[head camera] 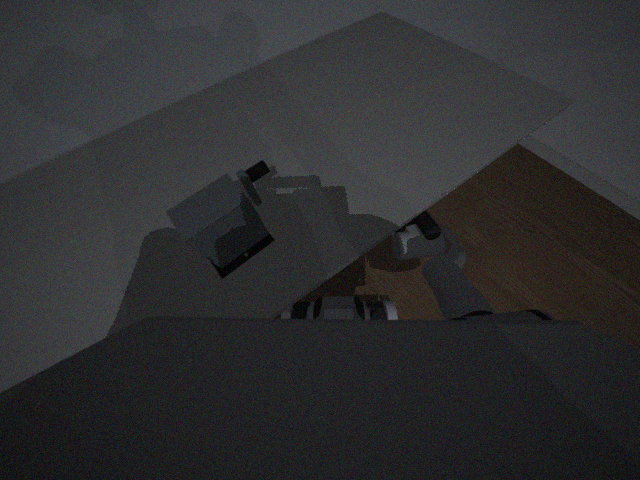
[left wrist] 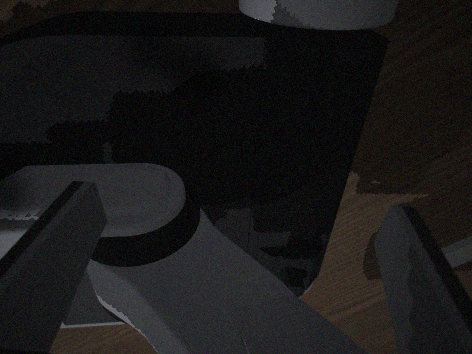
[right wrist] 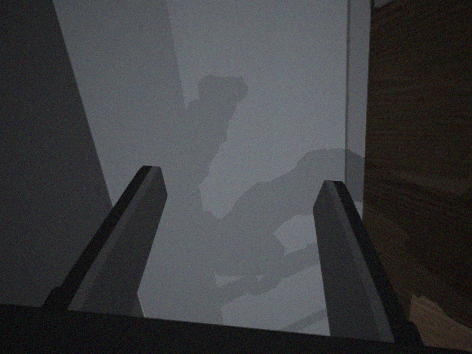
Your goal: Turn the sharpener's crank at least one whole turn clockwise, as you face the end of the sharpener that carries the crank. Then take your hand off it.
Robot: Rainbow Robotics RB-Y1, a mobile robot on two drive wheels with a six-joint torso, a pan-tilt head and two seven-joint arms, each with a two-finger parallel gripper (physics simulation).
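Frame: origin at the robot's base, x ahead, y left, z up, level; millimetres.
Seen in the pictures: left gripper, fingertip midpoint: [left wrist: 238,212]; right gripper, fingertip midpoint: [right wrist: 240,187].
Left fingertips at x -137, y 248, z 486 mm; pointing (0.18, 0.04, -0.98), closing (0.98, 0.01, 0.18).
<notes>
Offsets run from my left fingertips to a thing's top centre. "pt": to the spot under its first point. Level surfaces: height alone.
The sharpener @(pt dz +593, dx +173, dy -65 mm) [head camera: 217,217] is a grey box-like body with a dark lower end, standing on the pale table @(dz +465 mm) [head camera: 361,103] left of the middle in the head view. Its thin crank arm [head camera: 250,187] is at its upper right end and carries a black knob @(dz +606, dx +261, dy -117 mm) [head camera: 256,171]. The sharpener does not show in either wrist view. My right gripper [right wrist: 240,187] is partly open and empty, with a pale, shadowed surface beyond its fingertips. Nothing touches the crank in the head view. My left gripper [left wrist: 238,212] is wide open and empty, with my own body beyond its fingers.
Part of my right arm [head camera: 454,281] shows beyond the table's near edge, over the brown wood floor @(dz -486 mm) [head camera: 542,222]. My dark base [left wrist: 280,120] and a grey body link [left wrist: 225,285] show in the left wrist view. Wood floor [right wrist: 420,100] borders the pale surface in the right wrist view.
</notes>
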